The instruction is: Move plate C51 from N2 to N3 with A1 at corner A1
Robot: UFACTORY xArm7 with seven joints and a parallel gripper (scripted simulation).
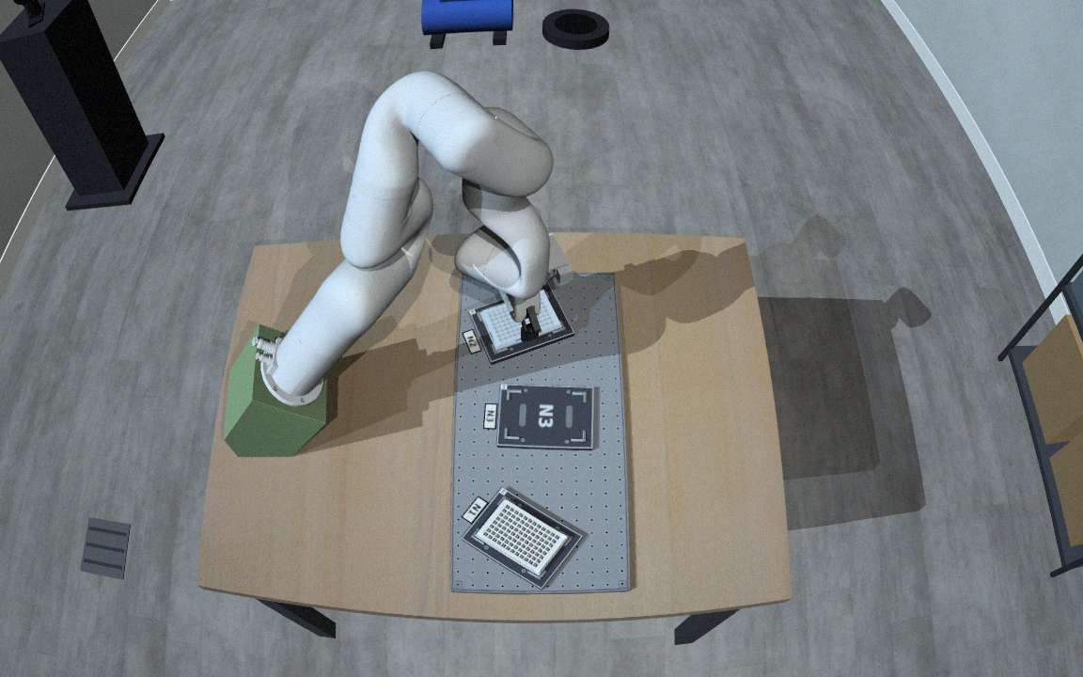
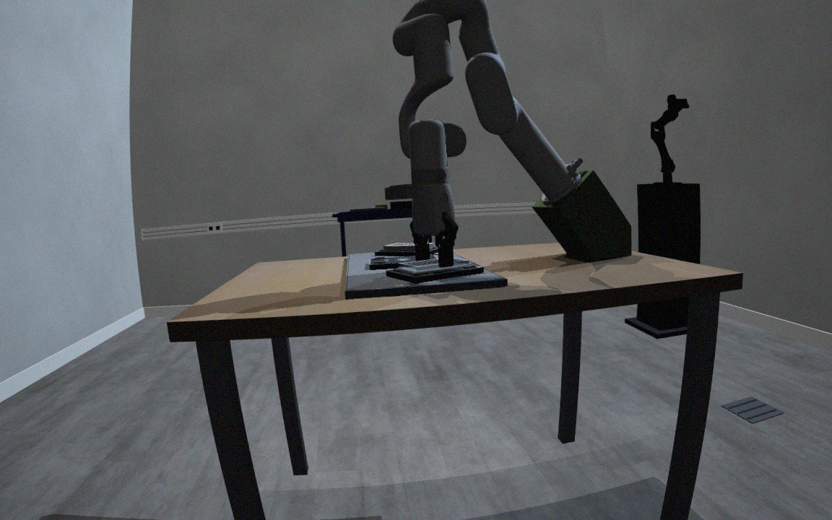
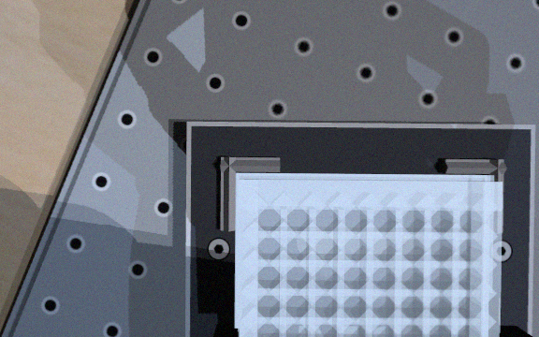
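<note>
The plate is 1 cm below my hand. Also, from my hand: nest N1: 2 cm ahead, 43 cm to the right, 2 cm below; then nest N2: 2 cm below; then nest N3 base: 5 cm ahead, 19 cm to the right, 2 cm below.
</note>
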